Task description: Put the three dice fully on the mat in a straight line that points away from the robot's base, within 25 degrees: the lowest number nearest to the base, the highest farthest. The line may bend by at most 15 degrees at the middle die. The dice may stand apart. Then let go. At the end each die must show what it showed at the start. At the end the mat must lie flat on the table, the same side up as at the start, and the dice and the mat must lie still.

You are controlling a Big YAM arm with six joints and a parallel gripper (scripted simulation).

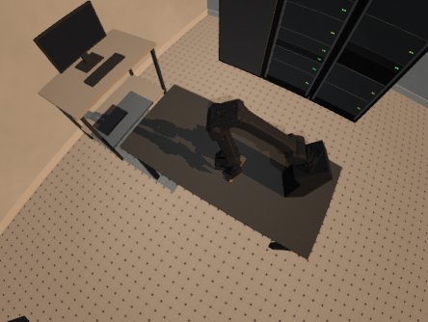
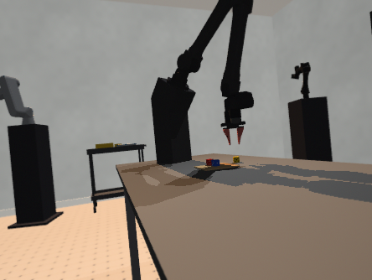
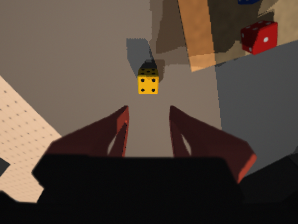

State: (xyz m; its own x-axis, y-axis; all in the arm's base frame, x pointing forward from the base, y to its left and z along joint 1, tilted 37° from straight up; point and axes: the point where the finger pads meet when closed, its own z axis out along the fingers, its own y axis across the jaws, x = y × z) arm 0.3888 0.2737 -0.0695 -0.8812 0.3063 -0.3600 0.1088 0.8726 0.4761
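The yellow die lies 7 cm below my hand. From my hand the other things lie so: tan mat: 11 cm to the right, 9 cm below, 9 cm ahead; blue die: 11 cm to the right, 9 cm ahead, 7 cm below; red die: 12 cm to the right, 7 cm below, 4 cm ahead.
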